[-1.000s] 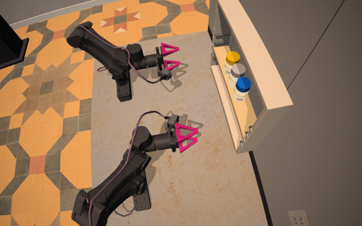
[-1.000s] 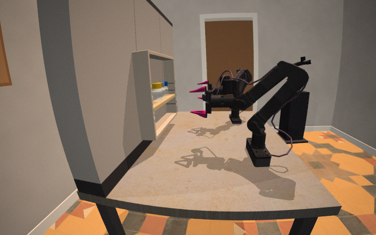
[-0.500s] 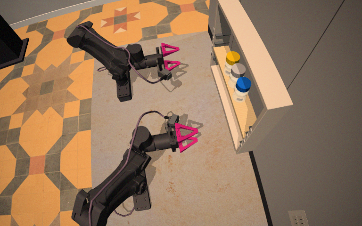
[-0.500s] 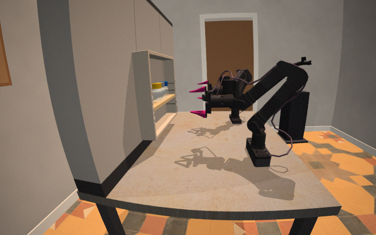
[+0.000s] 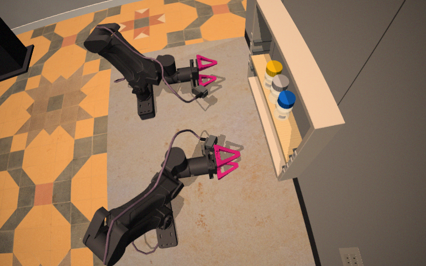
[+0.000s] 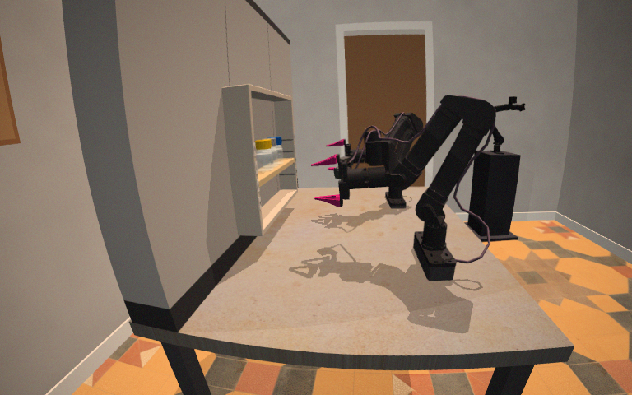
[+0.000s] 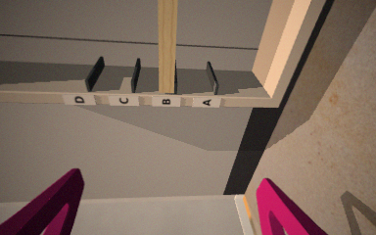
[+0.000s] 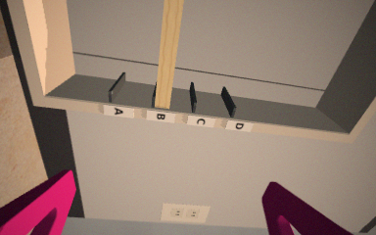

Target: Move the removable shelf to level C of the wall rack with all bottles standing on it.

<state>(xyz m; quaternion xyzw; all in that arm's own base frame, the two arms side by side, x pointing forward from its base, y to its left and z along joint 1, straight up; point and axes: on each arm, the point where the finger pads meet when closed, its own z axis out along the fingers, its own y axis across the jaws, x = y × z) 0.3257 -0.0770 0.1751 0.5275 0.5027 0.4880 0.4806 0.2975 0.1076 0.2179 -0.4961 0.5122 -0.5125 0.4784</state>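
Now: the blue-capped bottle 20 cm ahead of my right hand, 12 cm to the left of it and 4 cm above it. From my right hand the other things lie so: grey-capped bottle: 20 cm ahead, 19 cm to the left, 4 cm above; then wooden shelf: 20 cm ahead, 18 cm to the left, 1 cm below; then wall rack: 20 cm ahead, 18 cm to the left, 5 cm above.
Right now the yellow-capped bottle is 18 cm ahead of my left hand, 13 cm to the right of it and 6 cm above it. From my left hand the other things lie so: grey-capped bottle 18 cm ahead, 19 cm to the right, 6 cm above; then wooden shelf 18 cm ahead, 20 cm to the right; then wall rack 18 cm ahead, 20 cm to the right, 7 cm above.
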